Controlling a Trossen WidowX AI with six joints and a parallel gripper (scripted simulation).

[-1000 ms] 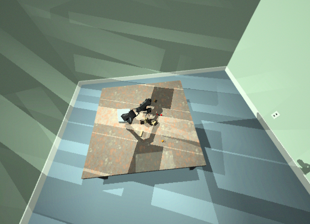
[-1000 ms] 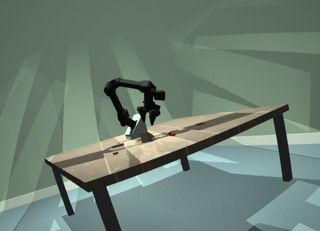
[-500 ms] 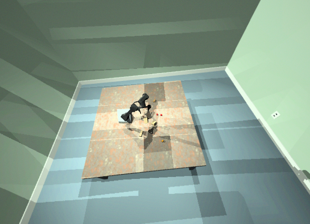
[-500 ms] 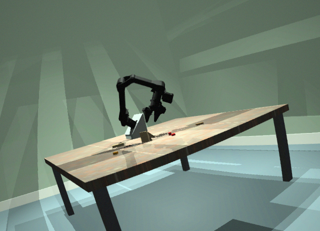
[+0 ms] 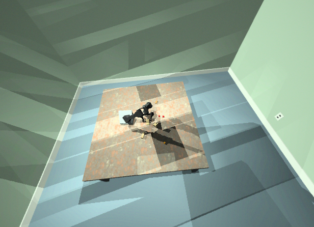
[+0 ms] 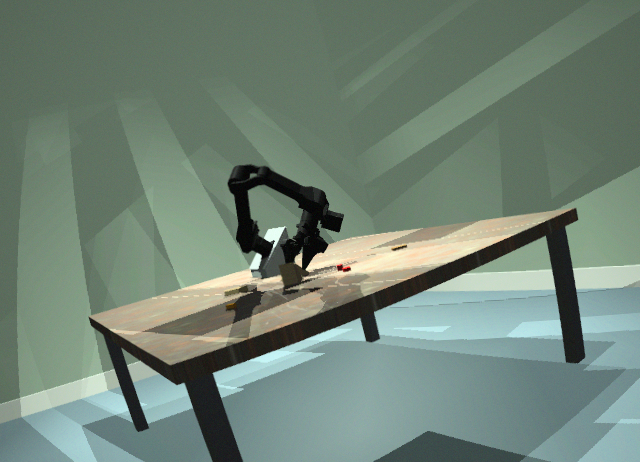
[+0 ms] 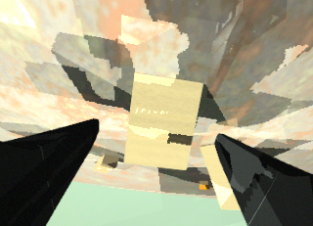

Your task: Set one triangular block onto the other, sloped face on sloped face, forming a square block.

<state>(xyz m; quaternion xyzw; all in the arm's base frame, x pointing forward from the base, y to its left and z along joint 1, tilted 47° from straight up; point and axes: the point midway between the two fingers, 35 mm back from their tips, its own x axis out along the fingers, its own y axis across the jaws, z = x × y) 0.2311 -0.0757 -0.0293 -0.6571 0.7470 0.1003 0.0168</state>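
Now: the pale wooden triangular block 11 cm ahead of my gripper tip, 8 cm to the right of it and 1 cm below it. Round my gripper tip: flat tan stick: 19 cm to the right, 7 cm behind, 1 cm below; then small orange cube: 32 cm to the right, 17 cm ahead, 2 cm below.
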